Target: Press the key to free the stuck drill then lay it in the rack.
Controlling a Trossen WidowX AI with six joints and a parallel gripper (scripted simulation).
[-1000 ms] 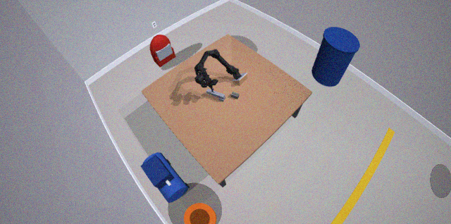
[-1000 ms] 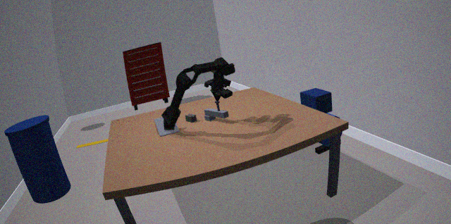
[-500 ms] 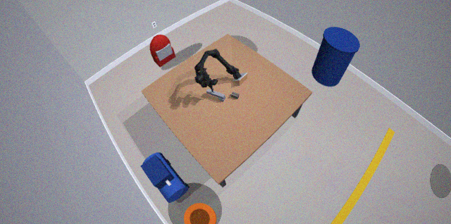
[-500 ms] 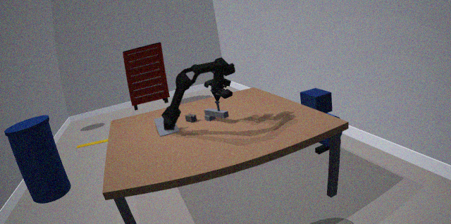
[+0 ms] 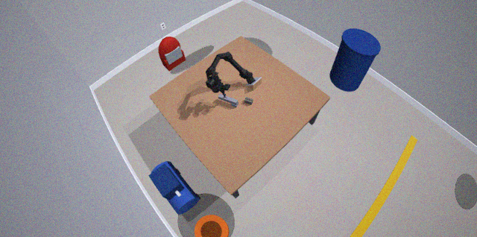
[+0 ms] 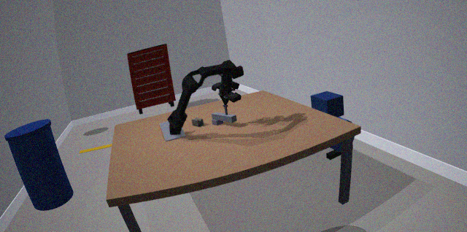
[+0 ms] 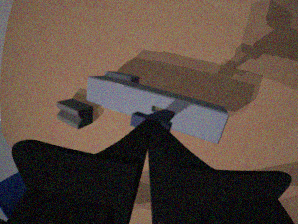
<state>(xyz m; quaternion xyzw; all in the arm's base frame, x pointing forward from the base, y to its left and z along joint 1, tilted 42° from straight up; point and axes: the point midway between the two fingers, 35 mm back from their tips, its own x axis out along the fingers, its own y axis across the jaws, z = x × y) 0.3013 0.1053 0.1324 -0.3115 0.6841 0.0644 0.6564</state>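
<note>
Now: the key 3 cm below my gripper tip. Also, from my gripper tip: light-grey block (2 cm behind, 3 cm to the left, 8 cm below); then dark-grey block (17 cm behind, 14 cm to the left, 11 cm below).
</note>
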